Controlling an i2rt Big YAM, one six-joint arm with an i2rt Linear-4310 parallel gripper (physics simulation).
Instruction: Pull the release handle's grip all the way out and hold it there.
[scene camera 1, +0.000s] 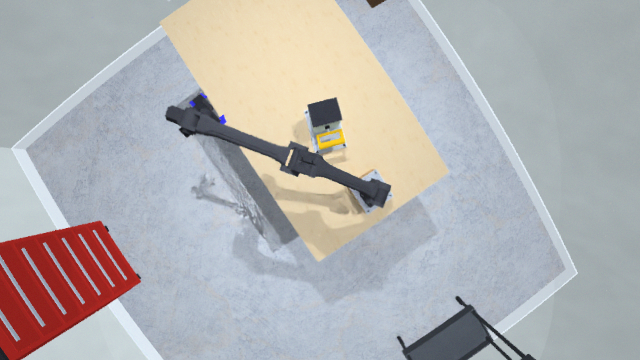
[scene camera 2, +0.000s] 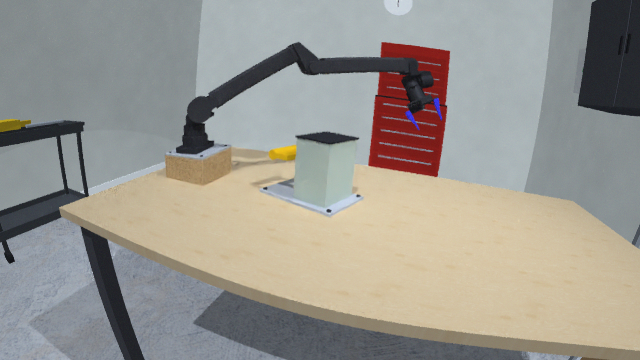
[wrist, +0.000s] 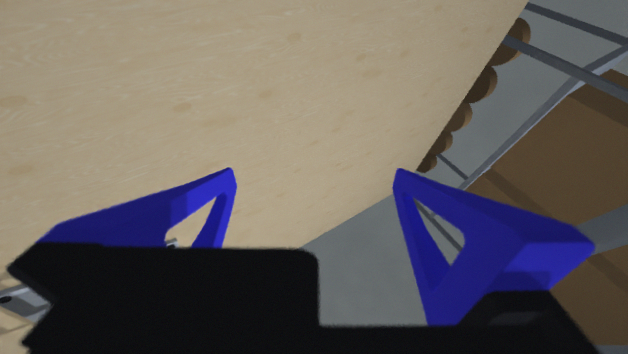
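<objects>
I see a grey base plate (scene camera 2: 284, 190), and the plate is 88 cm from the lens.
</objects>
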